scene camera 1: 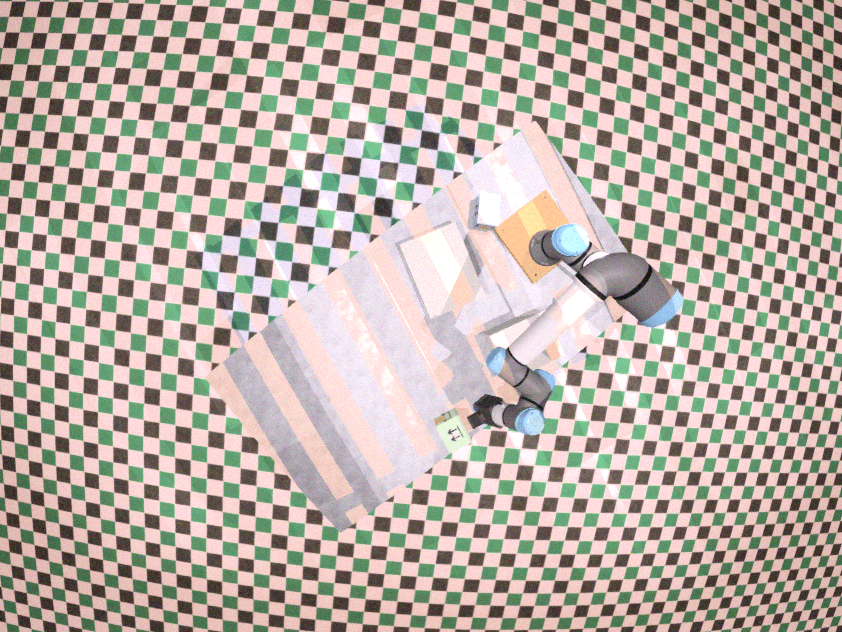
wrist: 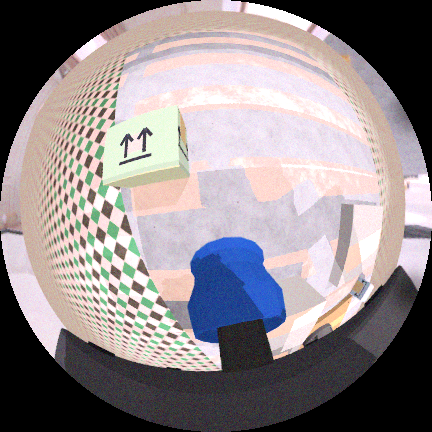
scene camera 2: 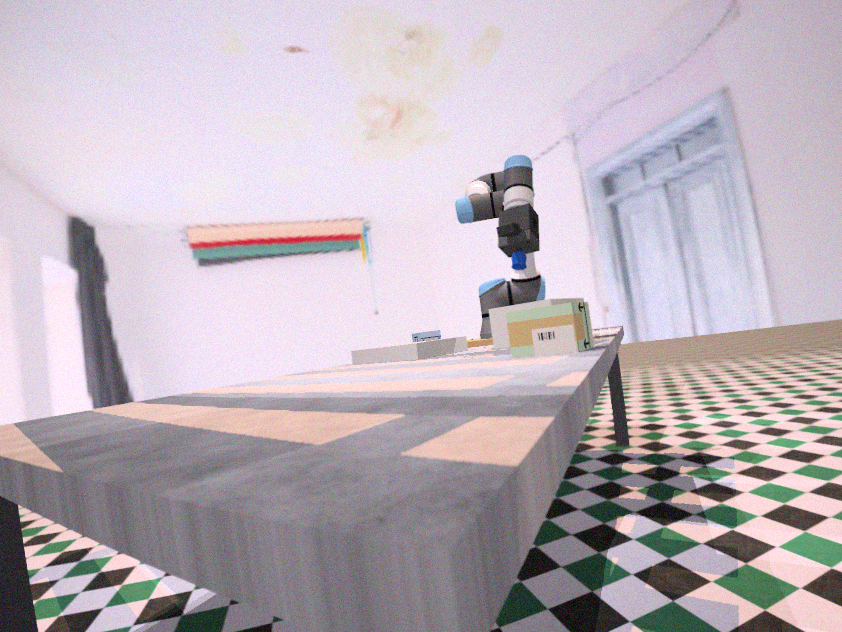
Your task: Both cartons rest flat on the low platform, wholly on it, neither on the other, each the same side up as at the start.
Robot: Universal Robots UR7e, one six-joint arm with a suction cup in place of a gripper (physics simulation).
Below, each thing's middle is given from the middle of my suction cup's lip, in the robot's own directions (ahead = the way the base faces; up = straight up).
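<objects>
Picture the low platform [scene camera 1: 439, 263]: my suction cup is 16 cm past it, 49 cm to the left of it, and 19 cm above it.
</objects>
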